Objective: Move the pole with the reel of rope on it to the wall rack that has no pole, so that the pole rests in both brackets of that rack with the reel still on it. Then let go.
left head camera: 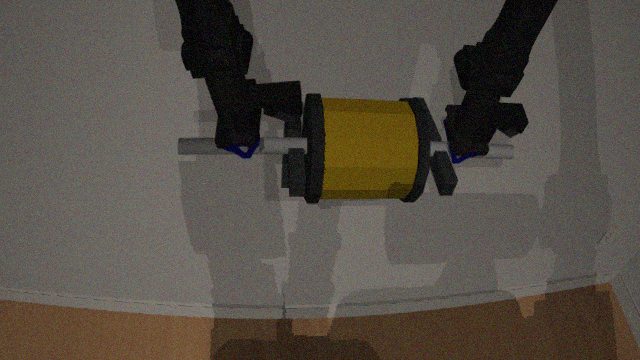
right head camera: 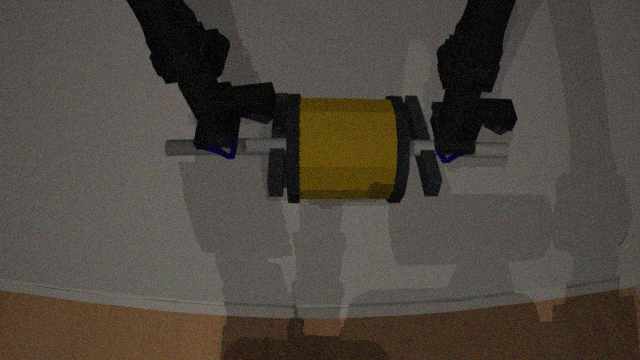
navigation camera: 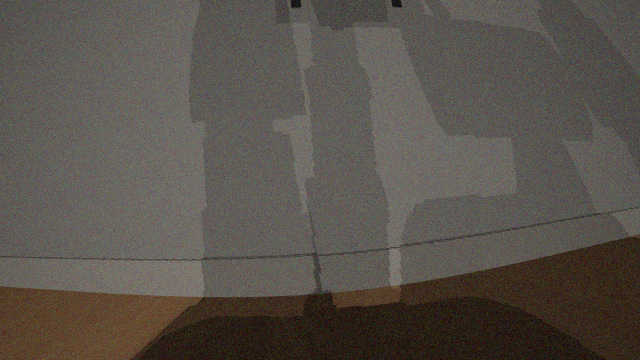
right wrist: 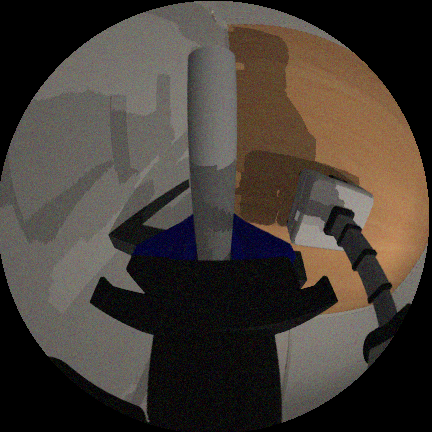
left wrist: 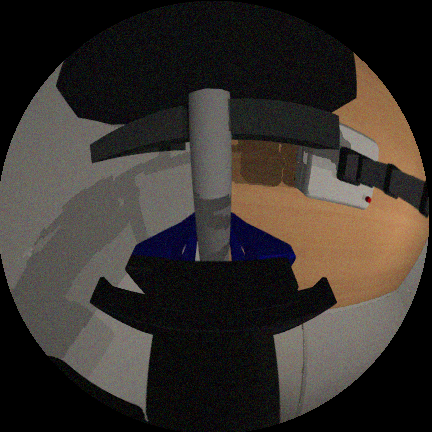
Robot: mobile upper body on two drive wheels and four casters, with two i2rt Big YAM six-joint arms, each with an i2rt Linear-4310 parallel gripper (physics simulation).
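Frame: origin at the left arm's base, x ahead, y left, z up, level; metres.
Seen in the pictures: left gripper, fingertip midpoint: [left head camera: 247,150] [right head camera: 232,150] [left wrist: 212,217]; right gripper, fingertip midpoint: [left head camera: 453,155] [right head camera: 444,155] [right wrist: 213,217].
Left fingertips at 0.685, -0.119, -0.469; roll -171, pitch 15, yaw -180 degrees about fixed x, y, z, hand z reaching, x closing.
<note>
Offsets run from my left fingertips to a thing's top centre, as dx, dy, dz. "spot": to the spot under its first point. Level surfaces: height alone.
The grey pole [left head camera: 285,145] [right head camera: 265,145] [left wrist: 211,150] [right wrist: 212,110] lies level across the head views, with the yellow reel @(+0.003, -0.201, +0.106) [left head camera: 370,150] [right head camera: 347,150] between dark flanges at its middle. A dark bracket @(spot: -0.076, -0.084, +0.022) [left head camera: 296,172] [right head camera: 276,172] [left wrist: 285,120] is at the reel's left side and another bracket @(spot: -0.065, -0.341, +0.022) [left head camera: 444,172] [right head camera: 429,172] at its right; the pole passes through both. How deep it sits is hidden. My left gripper [left head camera: 242,149] [right head camera: 221,149] [left wrist: 212,217] is shut on the pole left of the reel. My right gripper [left head camera: 462,156] [right head camera: 448,156] [right wrist: 213,217] is shut on it at the right.
The pale wall [left head camera: 100,225] [navigation camera: 100,125] is behind the reel and carries broad shadows. The orange-brown wooden floor @(dz -0.941) [left head camera: 100,330] [navigation camera: 75,320] meets it below. A light grey box-shaped base [left wrist: 335,185] [right wrist: 320,235] with a dark jointed piece shows in the wrist views.
</note>
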